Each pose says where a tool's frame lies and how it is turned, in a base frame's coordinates. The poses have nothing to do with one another.
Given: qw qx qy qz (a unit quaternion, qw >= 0); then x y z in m.
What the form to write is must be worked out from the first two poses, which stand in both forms.
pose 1, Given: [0.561 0.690 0.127 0.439 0.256 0.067 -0.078]
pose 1, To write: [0.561 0.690 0.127 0.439 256 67 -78]
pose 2, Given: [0.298 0.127 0.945 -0.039 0.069 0.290 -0.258]
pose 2, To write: [0.298 0.127 0.945 -0.039 69 290 -258]
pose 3, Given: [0.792 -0.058 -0.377 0.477 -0.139 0.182 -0.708]
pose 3, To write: [0.792 -0.058 -0.377 0.477 -139 182 -708]
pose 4, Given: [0.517 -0.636 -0.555 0.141 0.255 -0.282 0.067]
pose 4, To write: [0.517 -0.636 -0.555 0.141 255 -282 67]
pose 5, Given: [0.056 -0.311 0.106 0.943 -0.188 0.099 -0.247]
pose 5, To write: [0.056 -0.311 0.106 0.943 -188 99 -247]
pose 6, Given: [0.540 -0.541 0.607 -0.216 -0.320 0.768 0.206]
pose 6, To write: [0.540 -0.541 0.607 -0.216 -320 768 206]
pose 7, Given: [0.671 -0.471 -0.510 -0.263 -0.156 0.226 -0.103]
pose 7, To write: [0.671 -0.471 -0.510 -0.263 -156 226 -103]
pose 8, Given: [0.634 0.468 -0.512 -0.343 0.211 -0.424 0.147]
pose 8, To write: [0.634 0.468 -0.512 -0.343 211 -424 147]
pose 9, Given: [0.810 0.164 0.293 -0.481 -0.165 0.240 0.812]
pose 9, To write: [0.810 0.164 0.293 -0.481 -165 240 812]
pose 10, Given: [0.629 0.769 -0.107 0.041 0.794 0.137 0.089]
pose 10, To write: [0.629 0.769 -0.107 0.041 794 137 89]
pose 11, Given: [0.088 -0.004 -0.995 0.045 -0.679 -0.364 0.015]
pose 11, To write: [0.088 -0.004 -0.995 0.045 -679 -364 15]
